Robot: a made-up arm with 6 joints. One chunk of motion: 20 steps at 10 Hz.
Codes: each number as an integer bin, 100 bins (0 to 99) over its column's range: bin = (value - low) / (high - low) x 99, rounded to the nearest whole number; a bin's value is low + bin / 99 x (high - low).
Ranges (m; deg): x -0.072..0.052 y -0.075..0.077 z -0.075..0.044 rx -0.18..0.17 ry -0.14..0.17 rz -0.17..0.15
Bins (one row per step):
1: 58 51 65 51 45 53
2: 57 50 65 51 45 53
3: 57 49 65 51 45 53
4: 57 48 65 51 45 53
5: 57 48 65 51 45 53
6: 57 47 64 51 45 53
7: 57 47 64 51 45 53
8: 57 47 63 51 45 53
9: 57 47 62 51 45 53
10: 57 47 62 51 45 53
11: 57 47 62 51 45 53
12: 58 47 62 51 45 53
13: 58 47 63 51 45 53
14: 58 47 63 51 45 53
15: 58 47 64 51 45 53
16: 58 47 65 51 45 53
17: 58 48 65 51 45 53
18: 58 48 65 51 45 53
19: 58 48 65 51 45 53
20: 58 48 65 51 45 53
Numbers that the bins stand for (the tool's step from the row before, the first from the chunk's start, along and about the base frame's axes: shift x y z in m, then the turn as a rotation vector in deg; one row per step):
1: 0.00065 0.00330 0.00313 0.000 0.001 0.001
2: -0.00061 0.00177 0.00313 0.000 0.001 0.001
3: -0.00061 0.00023 0.00313 0.000 0.001 0.001
4: -0.00061 -0.00130 0.00313 0.000 0.001 0.001
5: -0.00061 -0.00130 0.00313 0.000 0.001 0.001
6: -0.00061 -0.00284 0.00193 0.000 0.001 0.001
7: -0.00061 -0.00284 0.00193 0.000 0.001 0.001
8: -0.00061 -0.00284 0.00073 0.000 0.001 0.001
9: -0.00061 -0.00284 -0.00047 0.000 0.001 0.001
10: -0.00061 -0.00284 -0.00047 0.000 0.001 0.001
11: -0.00061 -0.00284 -0.00047 0.000 0.001 0.001
12: 0.00065 -0.00284 -0.00047 0.000 0.001 0.001
13: 0.00065 -0.00284 0.00073 0.000 0.001 0.001
14: 0.00065 -0.00284 0.00073 0.000 0.001 0.001
15: 0.00065 -0.00284 0.00193 0.000 0.001 0.001
16: 0.00065 -0.00284 0.00313 0.000 0.001 0.001
17: 0.00065 -0.00130 0.00313 0.000 0.001 0.001
18: 0.00065 -0.00130 0.00313 0.000 0.001 0.001
19: 0.00065 -0.00130 0.00313 0.000 0.001 0.001
20: 0.00065 -0.00130 0.00313 0.000 0.001 0.001

